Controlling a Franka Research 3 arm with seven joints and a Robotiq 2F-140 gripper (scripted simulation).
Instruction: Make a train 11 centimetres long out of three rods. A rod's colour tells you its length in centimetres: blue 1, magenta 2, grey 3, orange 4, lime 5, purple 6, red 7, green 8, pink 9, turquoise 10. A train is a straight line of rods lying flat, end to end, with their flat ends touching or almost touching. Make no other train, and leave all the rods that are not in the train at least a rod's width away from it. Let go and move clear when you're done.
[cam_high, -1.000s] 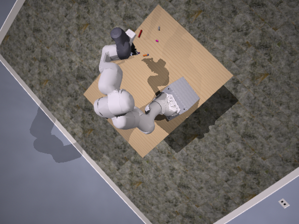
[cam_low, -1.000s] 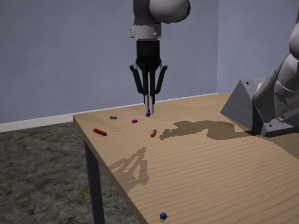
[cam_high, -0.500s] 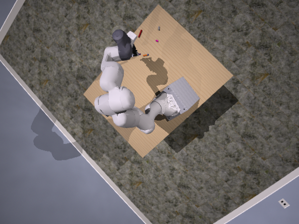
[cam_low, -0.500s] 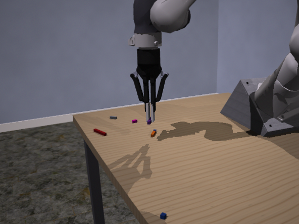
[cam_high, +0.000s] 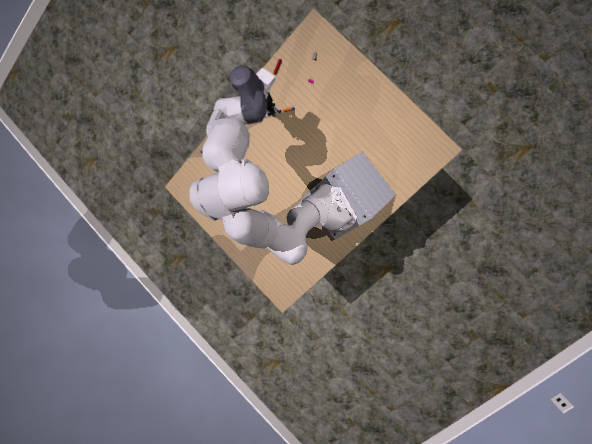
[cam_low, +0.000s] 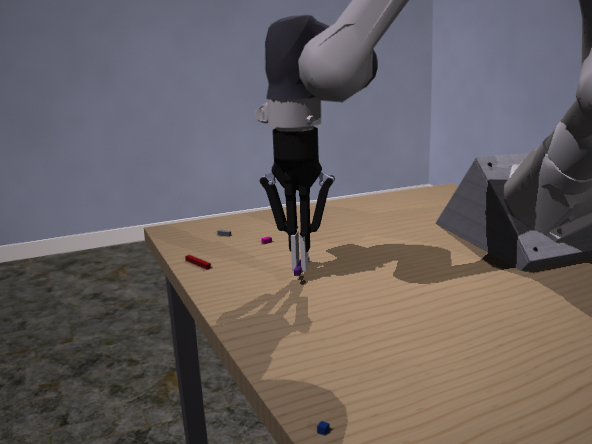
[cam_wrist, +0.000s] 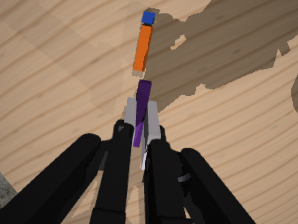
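Now: the orange rod 20 mm behind my hand, 50 mm to the right of it and 50 mm below it. Also, from my hand: red rod 160 mm ahead, 140 mm to the right, 50 mm below; then magenta rod 210 mm to the right, 50 mm below; then purple rod 30 mm below.
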